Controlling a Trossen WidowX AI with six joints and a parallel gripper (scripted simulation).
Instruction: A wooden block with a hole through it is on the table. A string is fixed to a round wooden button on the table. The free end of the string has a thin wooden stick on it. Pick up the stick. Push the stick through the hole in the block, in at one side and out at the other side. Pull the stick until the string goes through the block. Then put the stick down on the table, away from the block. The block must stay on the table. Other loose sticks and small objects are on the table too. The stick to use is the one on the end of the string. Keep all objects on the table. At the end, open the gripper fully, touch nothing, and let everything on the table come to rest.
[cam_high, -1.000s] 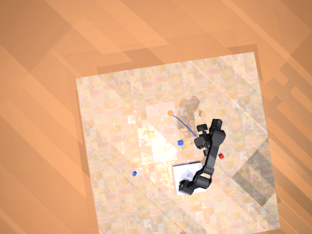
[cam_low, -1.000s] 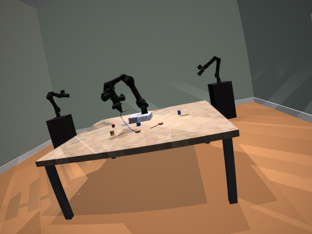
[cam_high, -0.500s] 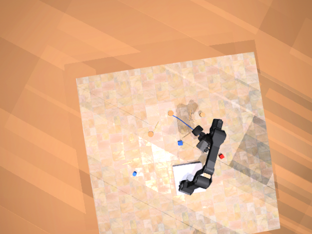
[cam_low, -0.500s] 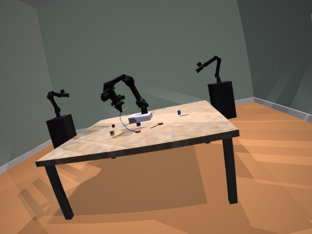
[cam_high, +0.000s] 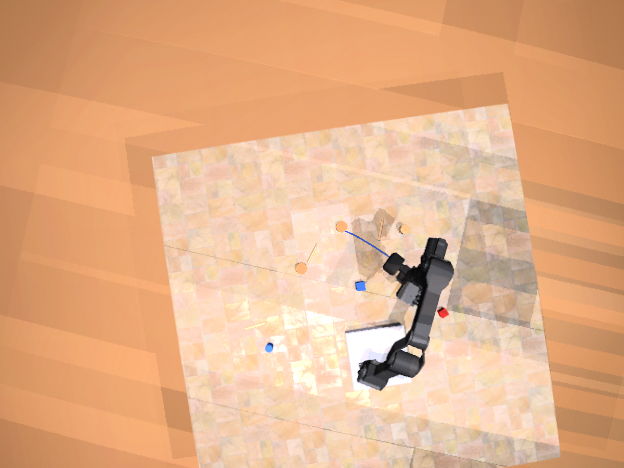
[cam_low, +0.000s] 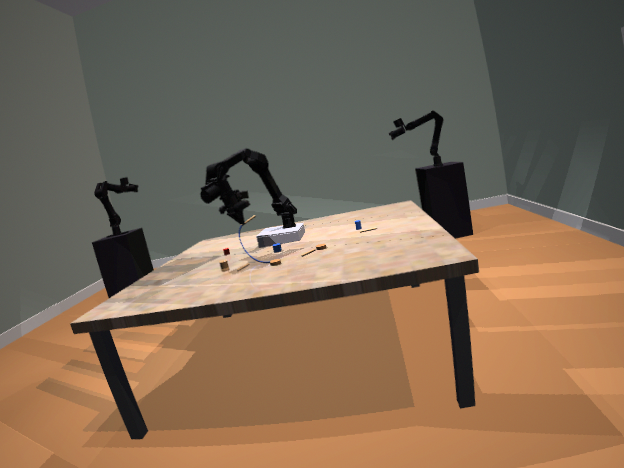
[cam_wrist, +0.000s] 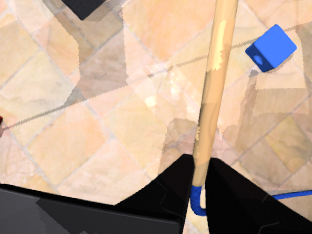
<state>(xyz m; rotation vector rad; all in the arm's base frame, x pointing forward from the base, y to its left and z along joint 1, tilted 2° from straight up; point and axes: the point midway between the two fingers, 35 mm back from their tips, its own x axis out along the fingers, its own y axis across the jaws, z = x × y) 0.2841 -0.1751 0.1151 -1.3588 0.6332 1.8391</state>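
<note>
My gripper tip is now 120 mm to the right of the blue cube and 120 mm above it. From my gripper tip the other things lie so: thin wooden stick (10 mm to the left, 10 mm behind, 10 mm above); then red cube (160 mm behind, 140 mm to the right, 130 mm below); then wooden block (160 mm ahead, 120 mm below, 80 mm to the right).
</note>
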